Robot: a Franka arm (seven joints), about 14 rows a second.
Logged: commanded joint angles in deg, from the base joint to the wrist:
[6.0 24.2 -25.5 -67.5 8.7 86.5 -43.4]
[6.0 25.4 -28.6 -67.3 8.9 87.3 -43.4]
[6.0 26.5 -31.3 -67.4 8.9 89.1 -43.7]
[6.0 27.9 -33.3 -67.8 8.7 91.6 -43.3]
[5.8 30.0 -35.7 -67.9 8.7 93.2 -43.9]
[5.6 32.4 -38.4 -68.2 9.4 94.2 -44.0]
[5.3 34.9 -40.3 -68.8 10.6 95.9 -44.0]
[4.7 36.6 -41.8 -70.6 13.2 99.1 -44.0]
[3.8 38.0 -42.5 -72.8 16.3 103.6 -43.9]
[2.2 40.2 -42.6 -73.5 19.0 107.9 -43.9]
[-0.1 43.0 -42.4 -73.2 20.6 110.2 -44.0]
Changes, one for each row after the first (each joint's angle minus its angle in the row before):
[0.0 1.2 -3.1 0.2 0.2 0.8 0.0]
[0.0 1.1 -2.7 -0.1 0.0 1.8 -0.3]
[0.0 1.4 -2.0 -0.4 -0.2 2.5 0.4]
[-0.2 2.1 -2.4 -0.1 0.0 1.6 -0.6]
[-0.2 2.4 -2.7 -0.3 0.7 1.0 -0.1]
[-0.3 2.5 -1.9 -0.6 1.2 1.7 0.0]
[-0.6 1.7 -1.5 -1.8 2.6 3.2 0.0]
[-0.9 1.4 -0.7 -2.2 3.1 4.5 0.1]
[-1.6 2.2 -0.1 -0.7 2.7 4.3 0.0]
[-2.3 2.8 0.2 0.3 1.6 2.3 -0.1]

